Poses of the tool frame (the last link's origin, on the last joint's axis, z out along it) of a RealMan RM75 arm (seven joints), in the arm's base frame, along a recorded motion.
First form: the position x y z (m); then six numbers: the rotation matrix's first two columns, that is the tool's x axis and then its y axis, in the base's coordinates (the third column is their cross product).
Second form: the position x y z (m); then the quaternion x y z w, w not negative. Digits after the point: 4 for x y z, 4 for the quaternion.
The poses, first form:
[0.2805 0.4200 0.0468 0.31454 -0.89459 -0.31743 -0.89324 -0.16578 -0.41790]
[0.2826 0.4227 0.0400 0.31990 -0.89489 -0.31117 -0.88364 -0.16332 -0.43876]
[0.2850 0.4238 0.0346 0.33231 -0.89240 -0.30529 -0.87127 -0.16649 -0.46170]
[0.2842 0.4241 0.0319 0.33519 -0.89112 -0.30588 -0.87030 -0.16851 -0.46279]
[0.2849 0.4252 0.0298 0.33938 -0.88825 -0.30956 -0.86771 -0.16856 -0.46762]
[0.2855 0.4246 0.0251 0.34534 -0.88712 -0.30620 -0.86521 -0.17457 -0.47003]
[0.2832 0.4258 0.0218 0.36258 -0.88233 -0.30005 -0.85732 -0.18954 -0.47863]
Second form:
[0.2805 0.4200 0.0468 -0.7635 0.5854 -0.0012 0.2727]
[0.2826 0.4227 0.0400 -0.7626 0.5831 -0.0100 0.2800]
[0.2850 0.4238 0.0346 -0.7635 0.5775 -0.0183 0.2885]
[0.2842 0.4241 0.0319 -0.7642 0.5763 -0.0180 0.2892]
[0.2849 0.4252 0.0298 -0.7642 0.5745 -0.0175 0.2928]
[0.2855 0.4246 0.0251 -0.7661 0.5718 -0.0187 0.2928]
[0.2832 0.4258 0.0218 -0.7709 0.5641 -0.0212 0.2949]

